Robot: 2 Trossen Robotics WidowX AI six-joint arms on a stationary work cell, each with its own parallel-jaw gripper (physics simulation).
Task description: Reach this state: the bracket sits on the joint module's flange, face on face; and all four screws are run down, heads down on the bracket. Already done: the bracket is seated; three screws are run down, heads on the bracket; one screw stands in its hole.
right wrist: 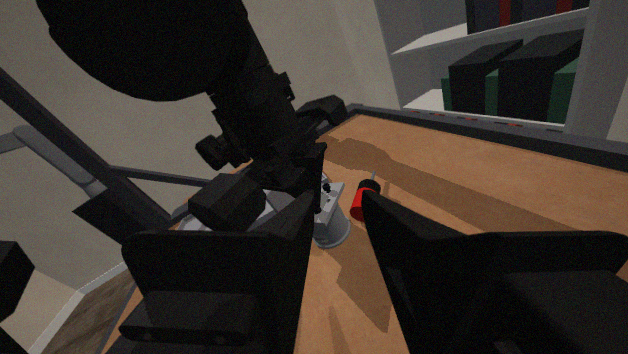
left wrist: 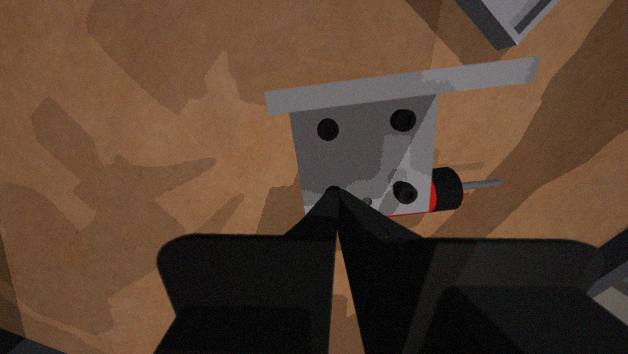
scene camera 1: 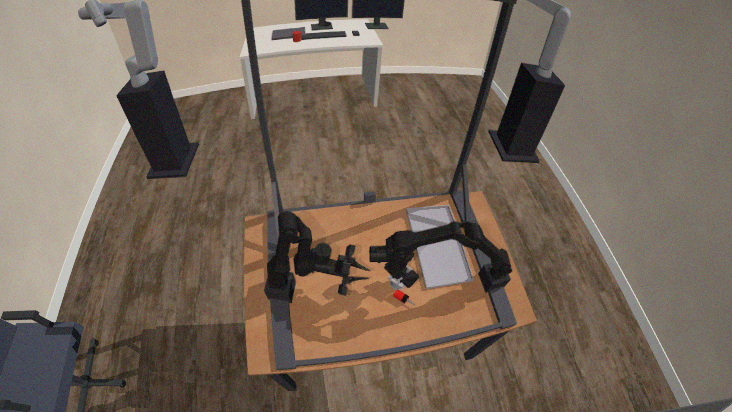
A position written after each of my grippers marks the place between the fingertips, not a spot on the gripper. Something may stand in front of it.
In view: my left gripper [left wrist: 335, 197], my right gripper [scene camera 1: 369, 274], a grey bracket [left wrist: 368, 156], a red-handled screwdriver [left wrist: 447, 189] and a round joint module [right wrist: 338, 228].
The grey bracket is seen too in the right wrist view [right wrist: 321, 219]. My left gripper shows as well in the right wrist view [right wrist: 315, 207]. My right gripper is seen too in the right wrist view [right wrist: 337, 197].
